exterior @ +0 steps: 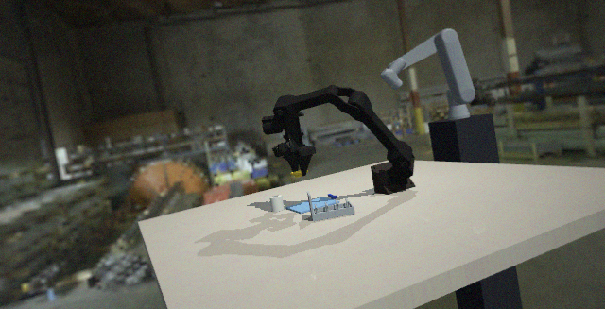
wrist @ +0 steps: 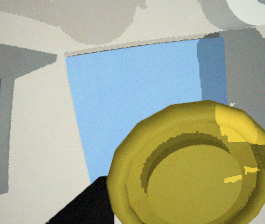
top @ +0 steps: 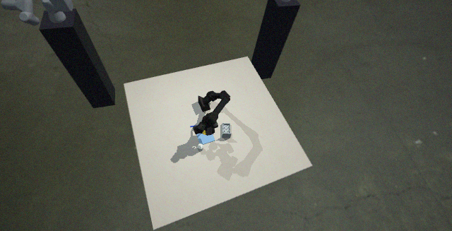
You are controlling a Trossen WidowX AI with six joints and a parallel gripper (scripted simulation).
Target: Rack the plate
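Now: the grey dish rack 190 mm to the left of my gripper tip, 90 mm below it and 30 mm behind it. Round my gripper tip: small white cup (90 mm below, 90 mm ahead, 60 mm to the right); then light blue mat (110 mm below, 20 mm behind); then yellow plate (10 mm above).
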